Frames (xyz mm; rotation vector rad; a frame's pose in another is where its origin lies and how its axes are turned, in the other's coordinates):
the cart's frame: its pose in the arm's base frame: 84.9 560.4 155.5 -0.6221 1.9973 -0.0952
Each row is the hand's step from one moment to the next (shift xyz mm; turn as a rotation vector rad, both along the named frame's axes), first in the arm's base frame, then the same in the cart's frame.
Working: the arm's base frame: its pose in the cart's frame: 416.7 -401.6 -102.4 0.6221 -1.9973 0.0952

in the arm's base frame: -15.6 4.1 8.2 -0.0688 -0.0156 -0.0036
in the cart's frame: -2.8 6.9 -16.5 0.0354 0.0142 -0.0594
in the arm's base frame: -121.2 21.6 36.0 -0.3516 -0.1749 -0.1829
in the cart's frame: 5.5 53.8 -116.3 0.3578 0.0433 -0.2404
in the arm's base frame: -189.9 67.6 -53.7 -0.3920 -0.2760 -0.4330
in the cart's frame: 81.7 149.0 -121.1 0.6211 0.0521 -0.1698
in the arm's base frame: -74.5 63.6 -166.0 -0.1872 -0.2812 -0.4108
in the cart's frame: 131.6 137.2 31.6 0.5304 -0.0385 -0.0085
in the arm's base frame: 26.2 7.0 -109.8 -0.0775 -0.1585 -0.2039
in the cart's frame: 75.6 31.3 78.1 0.2664 -0.0414 0.0052
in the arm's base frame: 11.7 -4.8 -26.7 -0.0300 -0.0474 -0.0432
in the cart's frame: 19.4 -0.1 22.2 0.0678 -0.0155 -0.0131
